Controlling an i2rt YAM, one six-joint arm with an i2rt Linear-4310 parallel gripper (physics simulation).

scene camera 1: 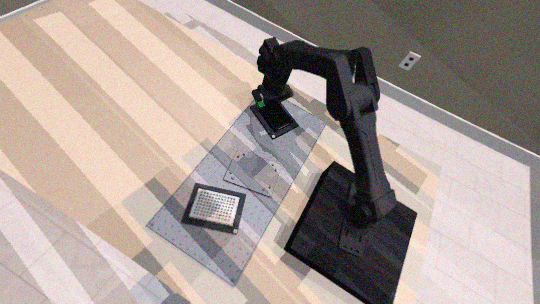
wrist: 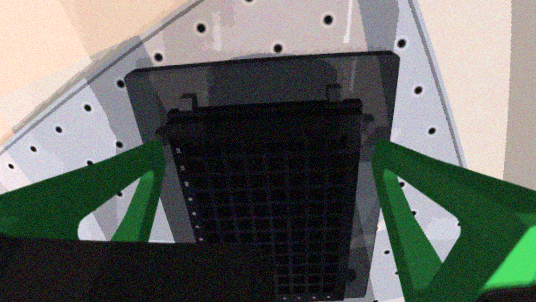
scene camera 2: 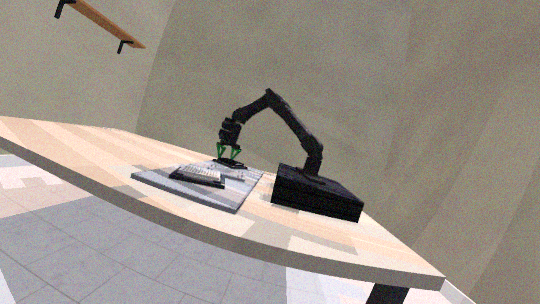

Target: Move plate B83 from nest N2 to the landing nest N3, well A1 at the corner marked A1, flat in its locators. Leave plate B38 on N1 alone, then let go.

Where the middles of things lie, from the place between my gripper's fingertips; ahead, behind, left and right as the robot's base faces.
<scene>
The nest (scene camera 1: 246, 170) is 40 mm behind my hand, 270 mm to the left of it and 10 mm below it.
</scene>
